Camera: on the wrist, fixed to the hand. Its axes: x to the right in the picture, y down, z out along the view.
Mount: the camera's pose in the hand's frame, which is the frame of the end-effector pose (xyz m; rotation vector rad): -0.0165 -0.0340 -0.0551 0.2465 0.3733 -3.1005
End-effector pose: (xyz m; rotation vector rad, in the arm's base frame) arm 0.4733 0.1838 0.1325 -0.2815 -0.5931 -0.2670
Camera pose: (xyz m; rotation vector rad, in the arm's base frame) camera 0.4771 0.1366 0.0854 -1.1253 0.1084 2.7594
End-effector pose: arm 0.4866 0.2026 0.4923 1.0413 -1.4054 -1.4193
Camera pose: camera 0.5435 0.2027 0.4572 -1.5802 -0.9969 0.7987
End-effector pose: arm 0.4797 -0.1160 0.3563 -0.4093 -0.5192 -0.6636
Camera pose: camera 0.4635 -0.1608 0.3095 -0.9583 0.3109 2.3976
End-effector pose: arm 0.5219 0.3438 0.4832 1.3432 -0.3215 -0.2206
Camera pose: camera 0.5268 0.3925 0.4378 -0.6444 -2.0198 1.9563
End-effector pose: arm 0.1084 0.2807 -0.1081 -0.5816 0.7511 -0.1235
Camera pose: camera 0.0624 0.2323 -0.1118 0.8455 0.5224 2.8197
